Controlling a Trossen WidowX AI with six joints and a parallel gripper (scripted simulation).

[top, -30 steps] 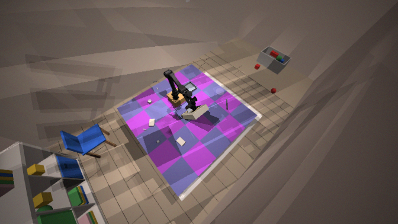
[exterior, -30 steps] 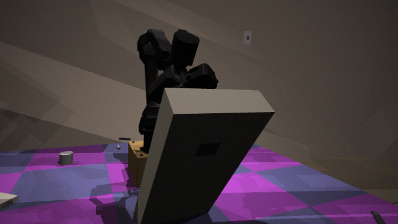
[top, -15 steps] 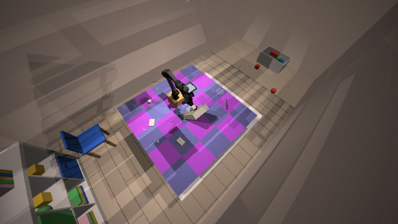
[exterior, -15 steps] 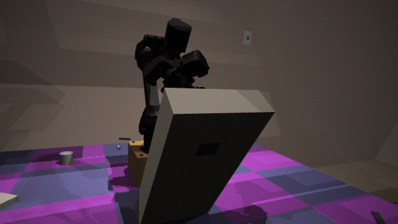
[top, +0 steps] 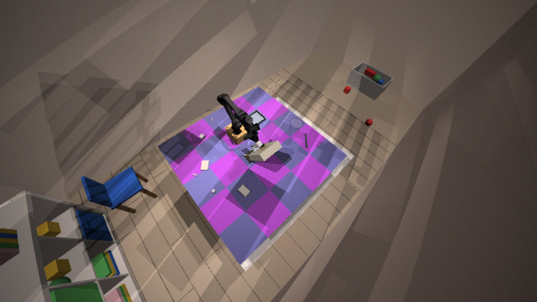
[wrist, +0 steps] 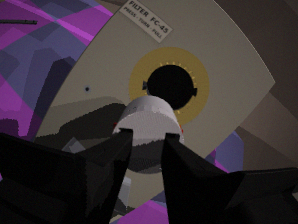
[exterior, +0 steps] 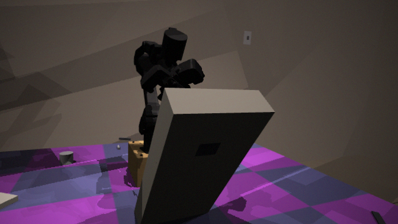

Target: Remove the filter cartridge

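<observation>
Now: the tan service panel 9 cm below my gripper tip, 3 cm ahead of it and 1 cm to the right of it. Round my gripper tip: grey tray (34 cm to the left, 32 cm behind, 25 cm below); round grey filter cartridge (1 cm below, 1 cm ahead).
</observation>
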